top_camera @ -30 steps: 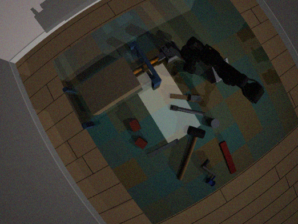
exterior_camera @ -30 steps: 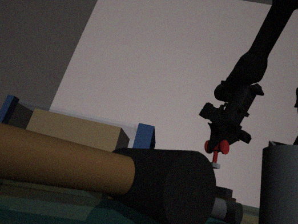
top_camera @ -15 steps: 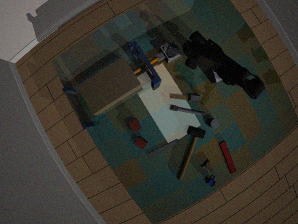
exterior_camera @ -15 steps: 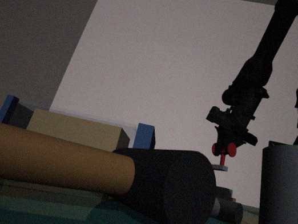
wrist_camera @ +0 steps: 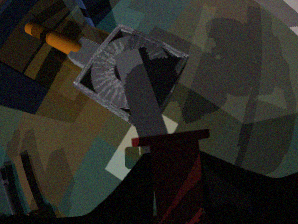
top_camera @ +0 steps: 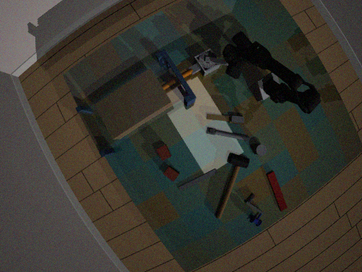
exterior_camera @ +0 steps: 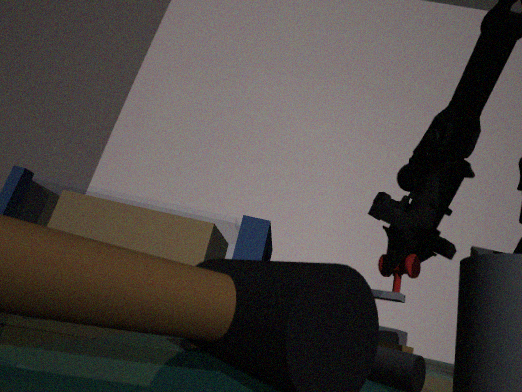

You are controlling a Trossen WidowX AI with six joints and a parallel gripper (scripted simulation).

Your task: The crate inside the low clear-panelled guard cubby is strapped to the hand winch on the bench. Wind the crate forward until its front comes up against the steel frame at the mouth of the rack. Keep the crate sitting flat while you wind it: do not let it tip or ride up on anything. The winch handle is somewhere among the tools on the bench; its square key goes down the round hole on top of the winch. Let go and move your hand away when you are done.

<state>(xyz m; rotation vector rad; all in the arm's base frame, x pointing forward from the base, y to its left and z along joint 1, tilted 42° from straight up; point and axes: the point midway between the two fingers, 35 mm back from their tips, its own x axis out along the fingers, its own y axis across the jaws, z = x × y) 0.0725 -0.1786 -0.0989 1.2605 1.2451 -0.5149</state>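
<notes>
The red-knobbed crank is 20 mm ahead of my gripper tip, 10 mm to the right of it and 30 mm below it. The rest, counted from my gripper tip: grey winch 50 mm ahead, 70 mm to the right, 100 mm below; then red knob 10 mm behind, 10 mm to the left; then blue steel frame 220 mm ahead, 80 mm to the right, 30 mm below.
</notes>
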